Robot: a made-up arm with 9 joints.
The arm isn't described. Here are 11 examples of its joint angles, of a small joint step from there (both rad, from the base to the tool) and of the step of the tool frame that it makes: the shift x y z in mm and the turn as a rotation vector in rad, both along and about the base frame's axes.
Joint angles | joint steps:
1: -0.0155 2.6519 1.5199 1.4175 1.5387 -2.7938 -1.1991 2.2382 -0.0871 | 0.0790 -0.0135 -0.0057 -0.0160 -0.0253 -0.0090 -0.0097 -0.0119 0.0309
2: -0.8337 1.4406 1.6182 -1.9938 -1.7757 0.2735 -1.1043 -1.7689 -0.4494 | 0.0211 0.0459 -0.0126 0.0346 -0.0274 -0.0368 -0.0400 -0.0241 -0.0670
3: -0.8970 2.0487 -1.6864 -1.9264 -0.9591 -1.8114 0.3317 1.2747 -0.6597 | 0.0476 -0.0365 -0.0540 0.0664 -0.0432 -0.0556 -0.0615 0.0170 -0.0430
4: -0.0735 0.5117 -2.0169 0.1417 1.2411 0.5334 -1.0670 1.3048 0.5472 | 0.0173 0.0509 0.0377 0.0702 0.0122 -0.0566 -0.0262 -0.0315 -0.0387
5: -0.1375 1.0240 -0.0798 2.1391 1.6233 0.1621 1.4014 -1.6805 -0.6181 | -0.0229 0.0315 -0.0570 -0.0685 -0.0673 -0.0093 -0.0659 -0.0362 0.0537
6: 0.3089 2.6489 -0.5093 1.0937 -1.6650 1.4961 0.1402 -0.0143 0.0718 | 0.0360 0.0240 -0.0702 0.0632 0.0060 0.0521 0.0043 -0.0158 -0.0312
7: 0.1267 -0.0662 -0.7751 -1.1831 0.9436 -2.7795 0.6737 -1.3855 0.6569 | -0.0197 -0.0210 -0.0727 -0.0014 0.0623 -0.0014 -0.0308 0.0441 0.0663
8: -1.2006 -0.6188 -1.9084 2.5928 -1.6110 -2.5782 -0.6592 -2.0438 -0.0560 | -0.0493 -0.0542 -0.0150 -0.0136 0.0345 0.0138 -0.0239 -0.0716 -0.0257
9: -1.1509 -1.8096 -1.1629 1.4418 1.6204 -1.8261 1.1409 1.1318 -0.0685 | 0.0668 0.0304 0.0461 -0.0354 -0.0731 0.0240 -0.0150 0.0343 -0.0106
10: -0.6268 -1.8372 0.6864 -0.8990 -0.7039 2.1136 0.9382 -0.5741 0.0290 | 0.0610 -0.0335 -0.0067 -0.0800 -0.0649 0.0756 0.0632 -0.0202 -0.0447
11: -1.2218 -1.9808 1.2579 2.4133 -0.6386 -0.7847 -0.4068 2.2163 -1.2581 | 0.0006 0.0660 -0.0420 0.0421 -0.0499 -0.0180 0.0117 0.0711 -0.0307
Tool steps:
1: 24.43 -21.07 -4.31 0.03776 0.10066 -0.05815
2: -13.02 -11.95 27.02 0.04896 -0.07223 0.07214
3: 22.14 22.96 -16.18 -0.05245 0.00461 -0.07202
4: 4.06 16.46 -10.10 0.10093 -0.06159 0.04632
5: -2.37 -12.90 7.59 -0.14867 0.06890 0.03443
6: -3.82 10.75 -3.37 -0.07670 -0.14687 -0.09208
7: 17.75 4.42 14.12 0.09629 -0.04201 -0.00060
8: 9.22 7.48 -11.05 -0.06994 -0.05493 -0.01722
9: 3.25 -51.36 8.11 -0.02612 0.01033 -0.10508
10: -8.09 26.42 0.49 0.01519 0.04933 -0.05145
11: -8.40 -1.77 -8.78 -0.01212 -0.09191 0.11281
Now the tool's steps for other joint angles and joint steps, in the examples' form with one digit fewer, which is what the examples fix.
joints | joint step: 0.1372 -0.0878 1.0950 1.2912 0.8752 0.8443 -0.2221 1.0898 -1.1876 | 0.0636 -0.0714 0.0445 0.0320 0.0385 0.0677 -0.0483 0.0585 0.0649
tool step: -32.1 1.3 14.0 0.0816 0.0091 -0.0093
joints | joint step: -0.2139 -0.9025 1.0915 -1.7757 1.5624 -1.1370 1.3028 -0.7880 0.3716 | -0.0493 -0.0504 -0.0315 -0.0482 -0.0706 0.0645 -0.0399 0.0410 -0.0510
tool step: -26.7 -18.7 18.8 0.0953 0.0564 0.0392
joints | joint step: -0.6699 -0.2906 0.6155 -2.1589 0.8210 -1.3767 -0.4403 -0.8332 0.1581 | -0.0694 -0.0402 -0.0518 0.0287 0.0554 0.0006 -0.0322 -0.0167 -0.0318
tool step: 28.5 -43.7 15.9 -0.1127 -0.0642 -0.0016
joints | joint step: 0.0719 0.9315 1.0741 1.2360 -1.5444 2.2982 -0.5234 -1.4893 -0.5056 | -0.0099 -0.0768 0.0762 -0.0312 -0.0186 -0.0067 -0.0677 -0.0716 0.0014
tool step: -38.7 3.7 34.5 0.0828 0.2470 0.0678
